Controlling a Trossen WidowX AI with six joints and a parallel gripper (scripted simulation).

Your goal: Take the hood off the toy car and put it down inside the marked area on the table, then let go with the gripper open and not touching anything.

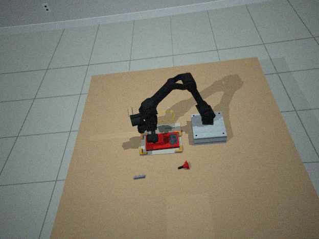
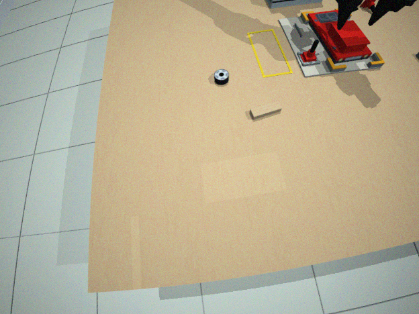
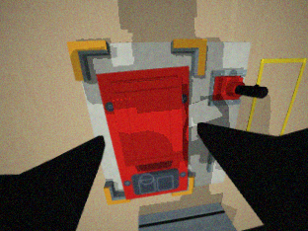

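The hood is 30 mm below my gripper tip. Also, from my gripper tip: tan block: 220 mm ahead, 250 mm to the right, 60 mm below; then black wheel: 110 mm ahead, 360 mm to the right, 60 mm below.
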